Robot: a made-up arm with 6 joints. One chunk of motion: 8 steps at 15 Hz.
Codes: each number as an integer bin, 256 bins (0 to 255) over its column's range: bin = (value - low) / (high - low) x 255, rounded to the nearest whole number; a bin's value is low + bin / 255 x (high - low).
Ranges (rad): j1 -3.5..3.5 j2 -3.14..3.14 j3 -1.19..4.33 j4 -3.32..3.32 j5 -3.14..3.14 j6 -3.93..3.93
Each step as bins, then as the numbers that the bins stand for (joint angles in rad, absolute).
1 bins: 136 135 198 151 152 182
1 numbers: 0.2333 0.1847 3.0961 0.6119 0.6034 1.6799
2 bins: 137 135 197 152 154 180
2 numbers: 0.2608 0.1847 3.0745 0.6380 0.6526 1.6182
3 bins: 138 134 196 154 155 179
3 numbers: 0.2882 0.1601 3.0528 0.6900 0.6773 1.5874
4 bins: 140 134 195 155 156 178
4 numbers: 0.3431 0.1601 3.0312 0.7161 0.7019 1.5566
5 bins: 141 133 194 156 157 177
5 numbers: 0.3706 0.1355 3.0095 0.7421 0.7265 1.5258
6 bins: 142 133 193 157 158 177
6 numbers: 0.3980 0.1355 2.9879 0.7682 0.7511 1.5258
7 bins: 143 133 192 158 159 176
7 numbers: 0.4255 0.1355 2.9662 0.7942 0.7758 1.4949
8 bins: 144 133 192 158 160 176
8 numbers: 0.4529 0.1355 2.9662 0.7942 0.8004 1.4949
